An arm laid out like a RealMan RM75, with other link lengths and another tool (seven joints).
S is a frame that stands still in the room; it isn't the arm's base.
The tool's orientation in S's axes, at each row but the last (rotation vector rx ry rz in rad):
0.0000 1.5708 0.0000
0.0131 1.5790 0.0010
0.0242 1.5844 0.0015
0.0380 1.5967 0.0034
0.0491 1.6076 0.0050
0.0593 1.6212 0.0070
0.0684 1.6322 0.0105
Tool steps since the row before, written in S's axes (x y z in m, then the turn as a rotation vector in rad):
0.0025 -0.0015 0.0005 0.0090 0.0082 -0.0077
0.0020 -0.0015 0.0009 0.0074 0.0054 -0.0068
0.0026 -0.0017 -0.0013 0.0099 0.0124 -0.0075
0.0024 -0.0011 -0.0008 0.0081 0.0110 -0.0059
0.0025 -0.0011 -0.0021 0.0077 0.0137 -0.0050
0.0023 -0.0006 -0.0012 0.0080 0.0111 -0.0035
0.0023 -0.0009 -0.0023 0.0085 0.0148 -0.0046
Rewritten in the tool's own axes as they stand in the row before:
-0.0005 -0.0015 0.0025 0.0077 0.0082 0.0090
-0.0009 -0.0015 0.0020 0.0068 0.0054 0.0074
0.0012 -0.0017 0.0026 0.0076 0.0124 0.0098
0.0007 -0.0011 0.0024 0.0060 0.0110 0.0080
0.0020 -0.0011 0.0026 0.0052 0.0137 0.0075
0.0011 -0.0006 0.0024 0.0036 0.0112 0.0078
0.0021 -0.0009 0.0025 0.0048 0.0149 0.0082

